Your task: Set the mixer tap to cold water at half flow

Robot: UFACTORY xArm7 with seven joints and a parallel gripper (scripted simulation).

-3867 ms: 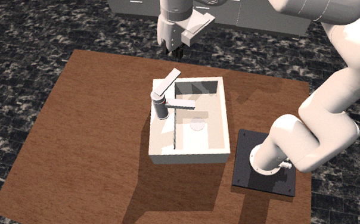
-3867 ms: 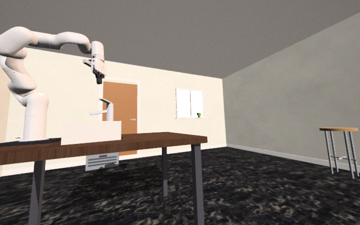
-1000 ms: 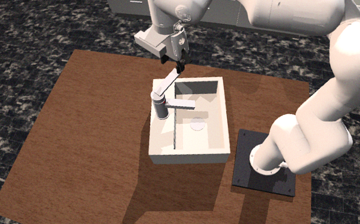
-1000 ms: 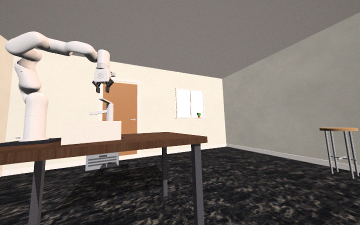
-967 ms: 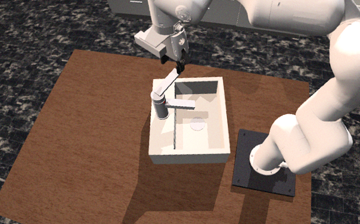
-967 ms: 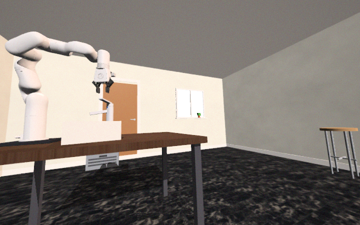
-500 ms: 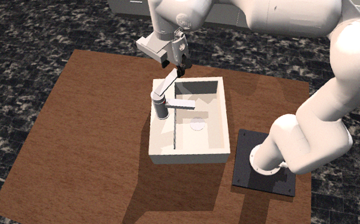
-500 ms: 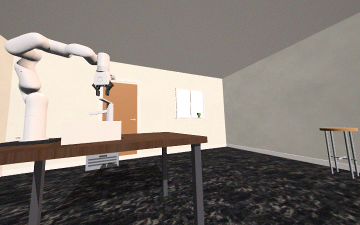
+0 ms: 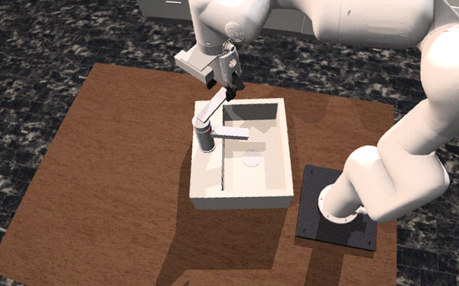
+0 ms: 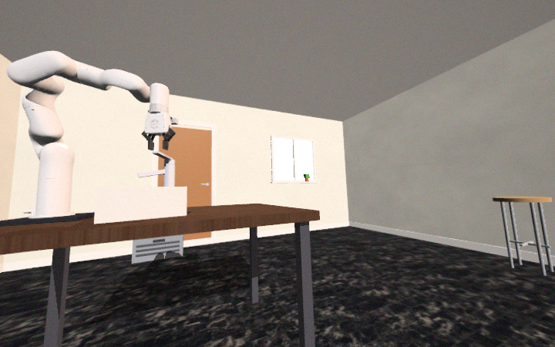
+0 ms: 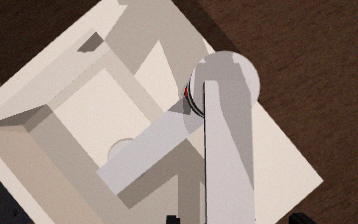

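Now: hand 40 mm above the lever, 30 mm to the right of it and 10 mm short of it. From my hand the other things lie so: white sink (280 mm below, 80 mm behind, 50 mm to the left); then mixer tap (90 mm below, 50 mm to the left, 20 mm ahead).
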